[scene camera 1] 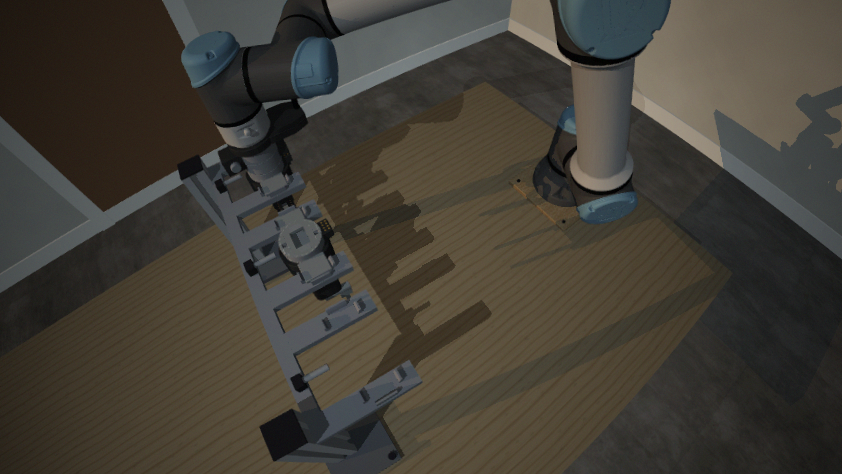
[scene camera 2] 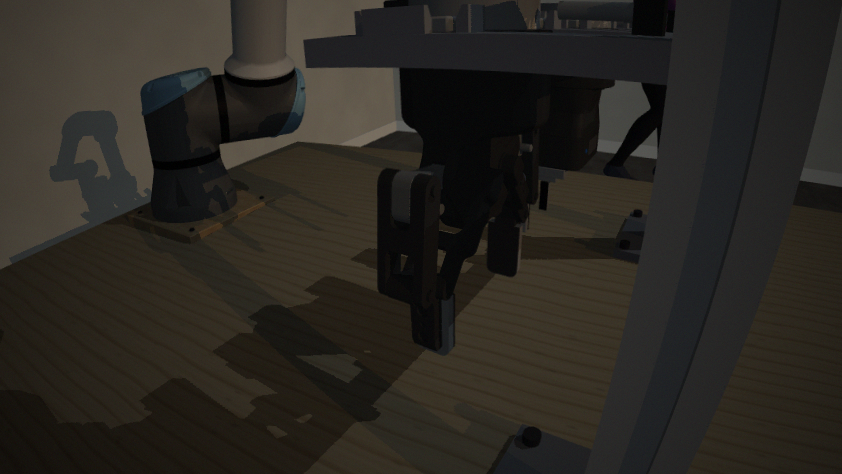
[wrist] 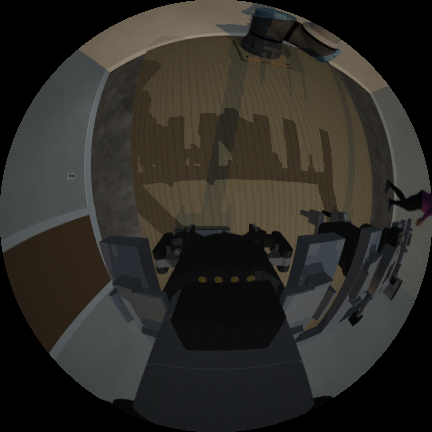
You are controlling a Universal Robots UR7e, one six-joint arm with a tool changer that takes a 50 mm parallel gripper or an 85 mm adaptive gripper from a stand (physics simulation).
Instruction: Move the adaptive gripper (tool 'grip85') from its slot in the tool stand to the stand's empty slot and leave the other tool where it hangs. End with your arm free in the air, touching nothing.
Labels:
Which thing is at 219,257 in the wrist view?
An adaptive gripper.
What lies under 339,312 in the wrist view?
A tool stand.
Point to an adaptive gripper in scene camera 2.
480,129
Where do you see a parallel gripper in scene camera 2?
568,140

